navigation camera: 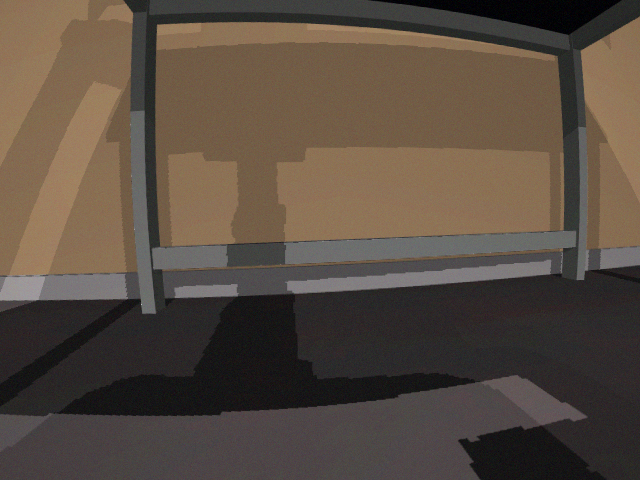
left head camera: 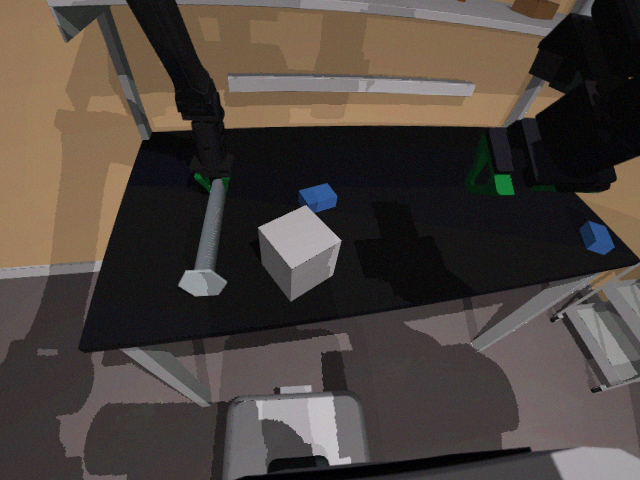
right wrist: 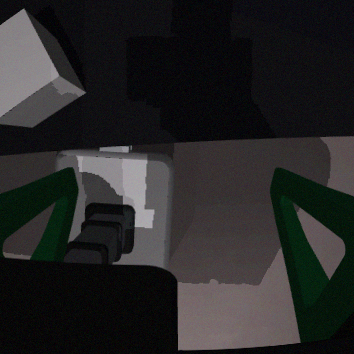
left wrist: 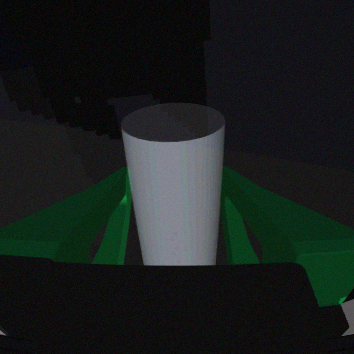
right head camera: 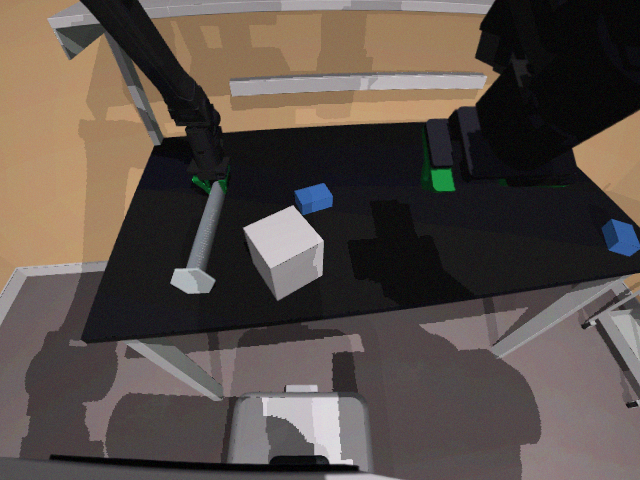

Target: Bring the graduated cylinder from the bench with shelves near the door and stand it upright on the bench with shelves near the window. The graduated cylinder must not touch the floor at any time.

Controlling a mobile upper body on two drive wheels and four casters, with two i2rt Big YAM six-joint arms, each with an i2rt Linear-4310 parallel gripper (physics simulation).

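Frame: origin at the left arm's base, x ahead, y left, z up, level; millimetres.
Where they show: left gripper, fingertip midpoint: (left head camera: pixel 218 191) (left wrist: pixel 175 177) (right head camera: pixel 218 193); right gripper, fingertip midpoint: (left head camera: pixel 499 186) (right wrist: pixel 173 178) (right head camera: pixel 461 181).
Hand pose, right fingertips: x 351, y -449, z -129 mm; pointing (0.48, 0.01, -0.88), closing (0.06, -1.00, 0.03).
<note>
After its pixels a point has its place.
The graduated cylinder (left head camera: pixel 209 237) @(x 519, y -13, z -439 mm) (right head camera: pixel 204 232) @(x 535, y -13, z -440 mm) (left wrist: pixel 175 200) @(x 714, y 0, z -451 mm), pale grey with a hexagonal base, lies on its side on the black-topped bench (left head camera: pixel 361 155) @(x 936, y -446, z -496 mm) (right head camera: pixel 336 155) @(x 926, y -350, z -496 mm). Its base points toward the bench's front edge. My left gripper (left head camera: pixel 213 184) @(x 710, y 0, z -472 mm) (right head camera: pixel 210 184) @(x 710, y 0, z -472 mm) (left wrist: pixel 175 177) @(x 710, y 0, z -472 mm) is shut on the cylinder near its open end, with a green finger against each side. In the left wrist view the lower part of the cylinder is hidden by the gripper body. My right gripper (left head camera: pixel 537 183) (right head camera: pixel 488 180) (right wrist: pixel 173 178) @(x 351, y -449, z -129 mm) is open, above the right part of the bench.
A white box (left head camera: pixel 292 248) @(x 432, y -196, z -366 mm) (right head camera: pixel 286 248) @(x 432, y -221, z -366 mm) (right wrist: pixel 30 75) @(x 451, y -252, z -366 mm) stands right of the cylinder. One blue block (left head camera: pixel 319 197) @(x 673, y -275, z -456 mm) (right head camera: pixel 313 198) @(x 670, y -273, z -456 mm) lies behind it, another blue block (left head camera: pixel 597 237) @(x 537, y -1112, z -456 mm) (right head camera: pixel 620 237) @(x 536, y -1110, z -456 mm) near the right edge. A shelf (left head camera: pixel 310 6) @(x 803, y -228, z -53 mm) spans above. The navigation camera shows a bench leg (navigation camera: pixel 142 206) @(x 961, y 244, z -1118 mm).
</note>
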